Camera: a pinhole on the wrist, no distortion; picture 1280 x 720 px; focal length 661.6 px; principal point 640.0 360.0 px. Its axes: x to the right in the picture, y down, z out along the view. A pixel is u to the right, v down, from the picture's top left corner.
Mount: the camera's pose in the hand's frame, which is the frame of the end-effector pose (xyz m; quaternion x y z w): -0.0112 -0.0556 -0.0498 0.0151 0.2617 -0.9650 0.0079
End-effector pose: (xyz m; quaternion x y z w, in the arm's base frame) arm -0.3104 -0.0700 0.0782 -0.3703 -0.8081 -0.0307 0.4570
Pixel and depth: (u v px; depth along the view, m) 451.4 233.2 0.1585
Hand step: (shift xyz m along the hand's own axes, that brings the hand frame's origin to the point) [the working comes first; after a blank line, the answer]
In the camera's frame: -0.0452 -0.0304 0.1585

0.0293 -0.1091 0.1038
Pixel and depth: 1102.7 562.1 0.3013
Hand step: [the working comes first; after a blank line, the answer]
In the camera's frame: 0.2107 0.0920 0.3013

-0.2272 -0.2888 0.1566
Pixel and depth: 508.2 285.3 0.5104
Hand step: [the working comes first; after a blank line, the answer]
In the camera's frame: -0.1017 -0.0576 0.5104

0.0763 -0.2630 0.4229
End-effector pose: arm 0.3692 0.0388 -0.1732 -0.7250 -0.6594 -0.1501 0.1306
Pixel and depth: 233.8 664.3 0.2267
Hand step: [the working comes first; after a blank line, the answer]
In the camera's frame: -0.1392 0.1043 0.2267

0.1246 -0.2591 0.0977
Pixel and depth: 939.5 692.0 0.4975
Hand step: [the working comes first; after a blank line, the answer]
In the camera's frame: 0.2252 0.2497 0.4975

-0.2429 -0.5241 0.2458
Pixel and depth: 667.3 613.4 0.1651
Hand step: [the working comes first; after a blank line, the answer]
In the camera's frame: 0.0068 0.0632 0.1651

-0.0207 -0.1936 0.0605
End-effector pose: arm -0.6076 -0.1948 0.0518 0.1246 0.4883 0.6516 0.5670
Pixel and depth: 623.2 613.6 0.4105
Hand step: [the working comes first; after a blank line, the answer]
In the camera's frame: -0.0104 0.1574 0.4105

-0.0074 -0.3987 0.2252
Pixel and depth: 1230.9 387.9 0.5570
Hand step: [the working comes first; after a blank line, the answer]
In the camera's frame: 0.4975 0.0235 0.5570

-0.5218 -0.3610 0.4022
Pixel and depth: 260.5 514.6 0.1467
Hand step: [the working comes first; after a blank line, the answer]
In the camera's frame: -0.0841 0.0343 0.1467

0.0700 -0.1587 0.0622
